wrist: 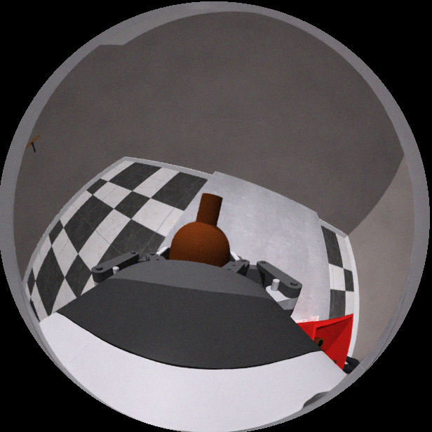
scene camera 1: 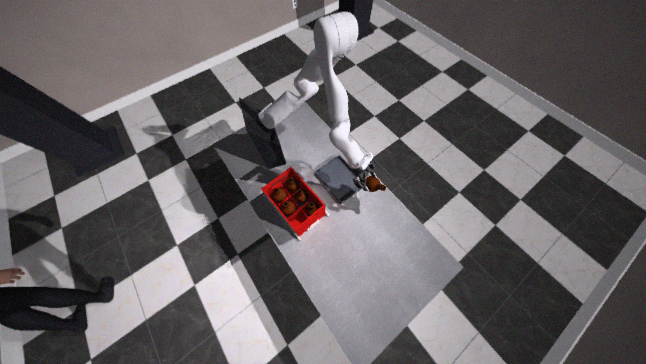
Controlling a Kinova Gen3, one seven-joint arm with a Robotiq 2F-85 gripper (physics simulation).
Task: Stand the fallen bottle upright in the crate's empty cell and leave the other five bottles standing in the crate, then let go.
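Pixels of known places: gripper, between the fingertips: (scene camera 1: 371, 184); arm's base, origin of its link: (scene camera 1: 265, 121).
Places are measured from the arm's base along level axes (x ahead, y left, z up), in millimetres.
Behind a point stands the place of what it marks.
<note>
The brown bottle (scene camera 1: 375, 184) @(z -9, x 608, y 241 mm) (wrist: 200, 244) is held in my gripper (scene camera 1: 368, 180) @(z -52, x 587, y 245 mm) (wrist: 198, 257), which is shut on its round body. Its neck points away from the gripper, to the right in the scene view, and the bottle is tipped well over from upright. It hangs off the right side of the grey tray, apart from the crate. The red crate (scene camera 1: 312, 224) @(z -222, x 551, y -86 mm) (wrist: 340, 331) stands left of the tray. Five brown bottles stand in its cells; the cell at its near end, beside the bottle (scene camera 1: 311, 207) @(z -92, x 506, y -52 mm), is empty. The fingertips are largely hidden in the wrist view.
The grey tray (scene camera 1: 340, 177) @(z -247, x 408, y 210 mm) lies between the crate and the gripper, partly under the arm's end. A dark upright panel (scene camera 1: 262, 140) @(z 31, x 120, y -74 mm) stands by the arm's base, behind the crate. A person's legs (scene camera 1: 55, 297) show at the far left. A dark pillar (scene camera 1: 55, 120) stands at the upper left.
</note>
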